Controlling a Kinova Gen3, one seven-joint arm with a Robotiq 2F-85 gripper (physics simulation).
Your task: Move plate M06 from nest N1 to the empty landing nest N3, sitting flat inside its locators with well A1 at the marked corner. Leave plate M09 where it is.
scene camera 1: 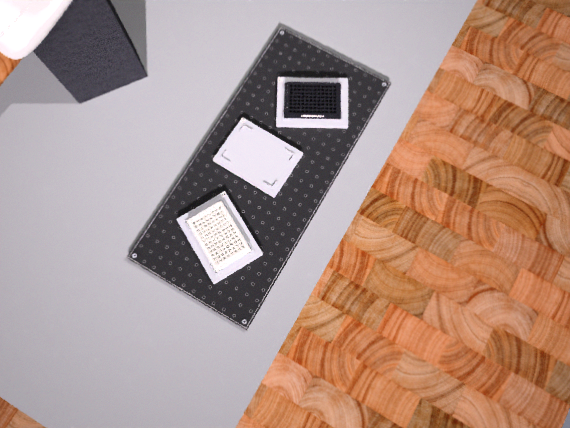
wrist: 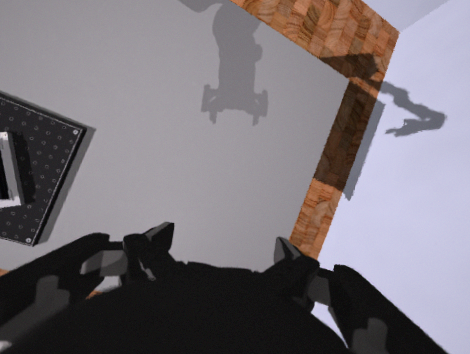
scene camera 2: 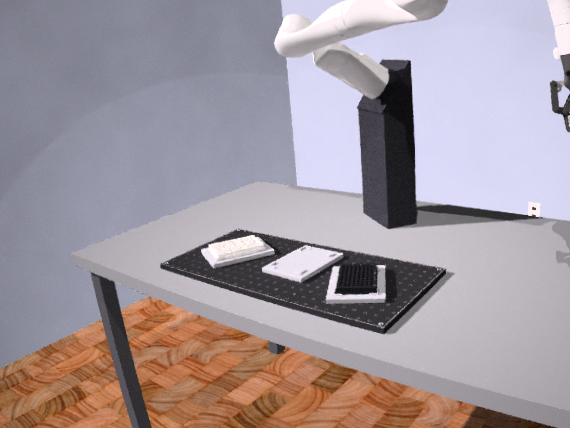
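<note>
A black well plate lies in a white nest at one end of the board. A cream-white well plate lies in another white nest at the other end. The empty nest between them has raised corner locators. No plate or nest label is readable, so I cannot tell which plate is M06. My gripper is open and empty, high above the table and away from the board; part of it shows at the right edge of scene camera 2.
The black perforated board lies on the grey table. The dark pedestal stands behind the board, with the white arm above. A pale wall rises beyond the table.
</note>
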